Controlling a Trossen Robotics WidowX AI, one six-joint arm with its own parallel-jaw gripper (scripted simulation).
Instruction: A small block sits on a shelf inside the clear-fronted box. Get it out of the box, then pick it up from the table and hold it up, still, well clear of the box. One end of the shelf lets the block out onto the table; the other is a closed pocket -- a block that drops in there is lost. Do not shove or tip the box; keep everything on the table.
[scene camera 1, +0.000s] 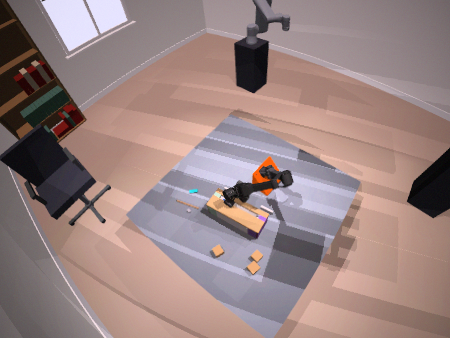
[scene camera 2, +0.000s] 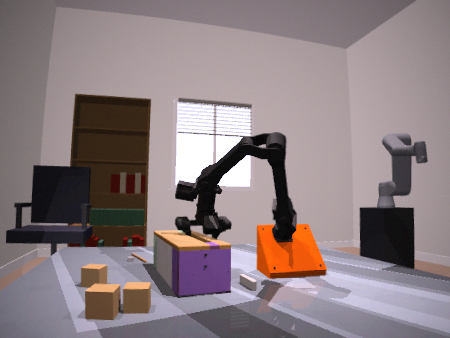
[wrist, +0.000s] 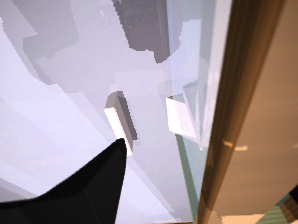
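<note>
The scene includes a box (scene camera 2: 200, 265), which scene camera 1 shows as well, with the box (scene camera 1: 248, 218), and the wrist view too, with the box (wrist: 226, 112). The gripper (scene camera 2: 200, 245) is visible as well, and the wrist view also shows the gripper (wrist: 184, 135).
</note>
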